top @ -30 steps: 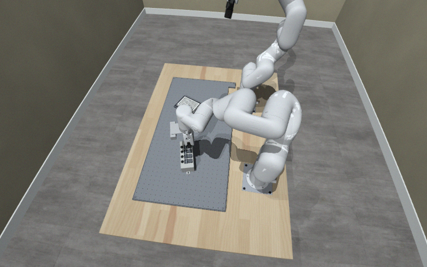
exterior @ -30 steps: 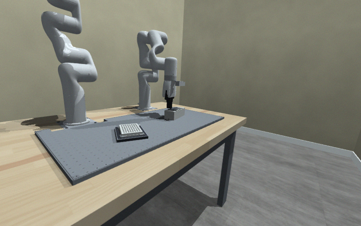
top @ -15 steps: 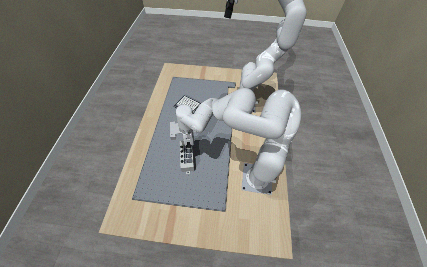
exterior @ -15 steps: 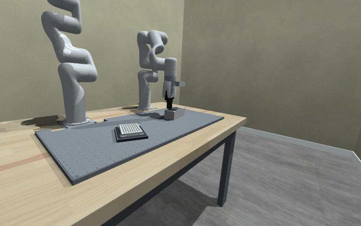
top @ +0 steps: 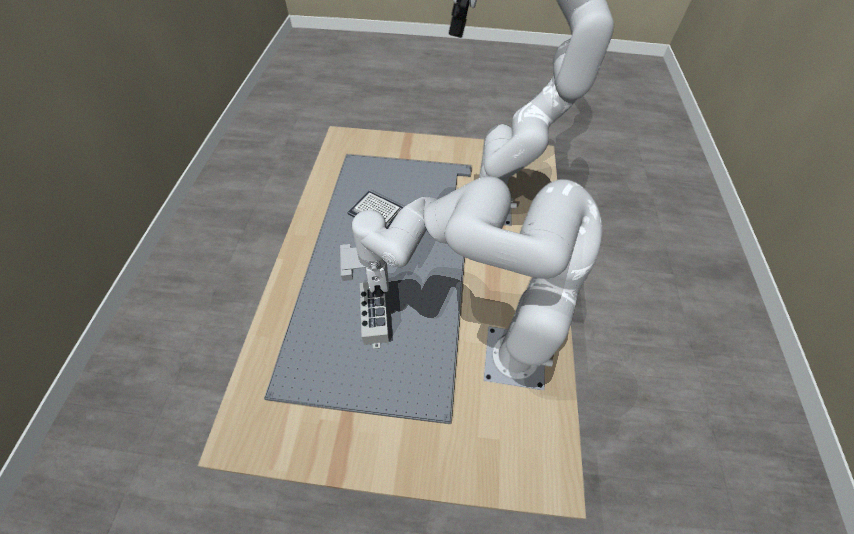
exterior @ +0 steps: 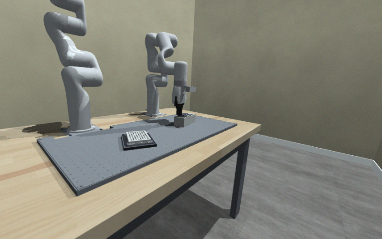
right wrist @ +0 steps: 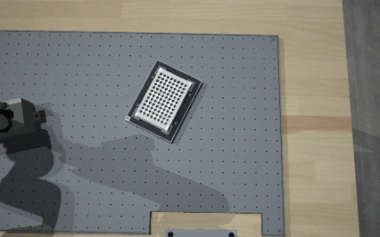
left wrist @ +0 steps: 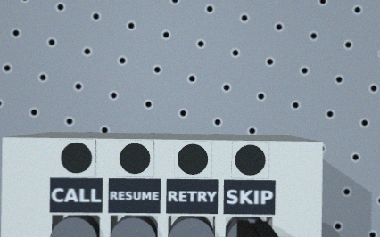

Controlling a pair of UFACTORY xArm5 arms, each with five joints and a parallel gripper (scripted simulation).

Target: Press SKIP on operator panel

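Note:
Now: left hand 40 mm to the right of the operator panel and 40 mm above it. Also, from my left hand: white plate: 340 mm to the right, 60 mm below, 20 mm ahead; then dark holder: 340 mm to the right, 70 mm below, 20 mm ahead.

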